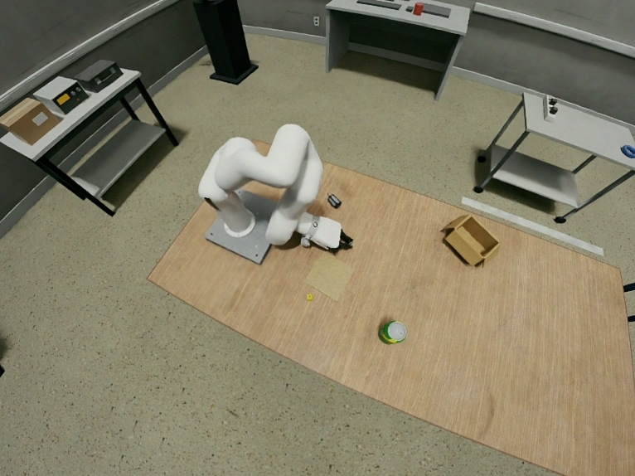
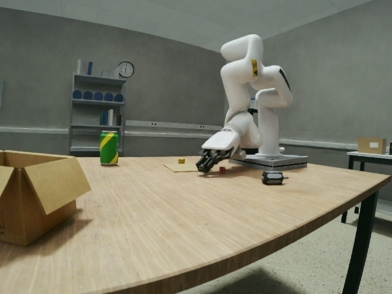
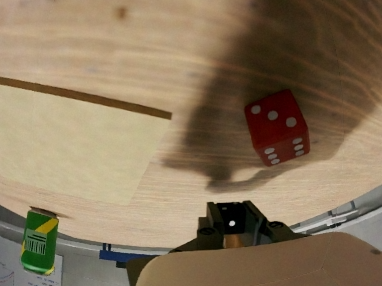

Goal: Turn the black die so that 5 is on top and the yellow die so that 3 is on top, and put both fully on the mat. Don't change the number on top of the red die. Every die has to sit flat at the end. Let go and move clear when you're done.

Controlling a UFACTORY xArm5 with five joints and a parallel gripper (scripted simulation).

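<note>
Right now the red die is 8 cm behind my hand, 3 cm below it and 2 cm to the right of it. Also, from my hand: small black device (17 cm to the left, 13 cm behind, 2 cm below); then black die (1 cm below, 1 cm ahead); then tan mat (14 cm to the right, 3 cm below, 1 cm behind).
</note>
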